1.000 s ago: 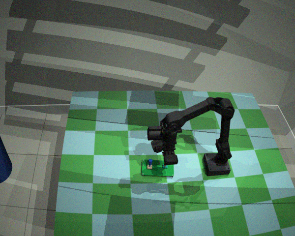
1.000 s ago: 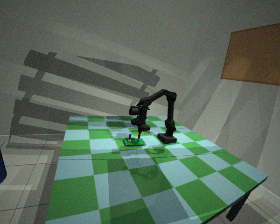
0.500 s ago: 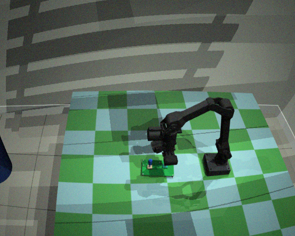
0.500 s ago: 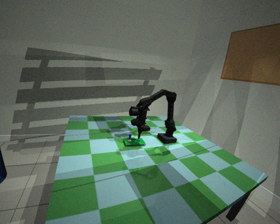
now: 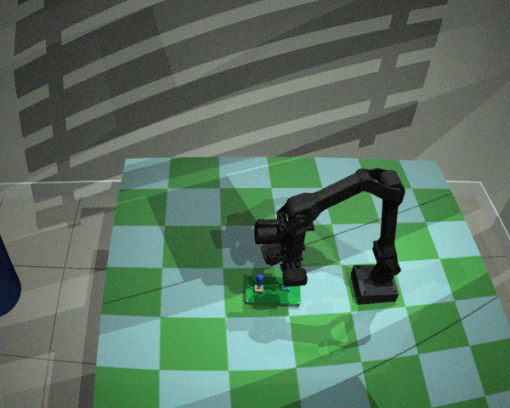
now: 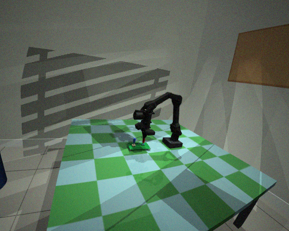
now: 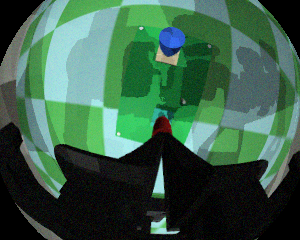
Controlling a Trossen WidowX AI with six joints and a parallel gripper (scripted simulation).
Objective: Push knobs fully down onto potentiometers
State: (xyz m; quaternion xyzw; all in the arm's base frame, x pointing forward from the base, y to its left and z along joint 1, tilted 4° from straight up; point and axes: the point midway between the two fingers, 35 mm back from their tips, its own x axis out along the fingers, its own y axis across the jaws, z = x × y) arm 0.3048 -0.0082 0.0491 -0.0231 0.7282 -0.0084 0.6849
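Right now the red knob is 2 cm below my gripper tip. Also, from my gripper tip: blue knob 8 cm ahead, 1 cm below.
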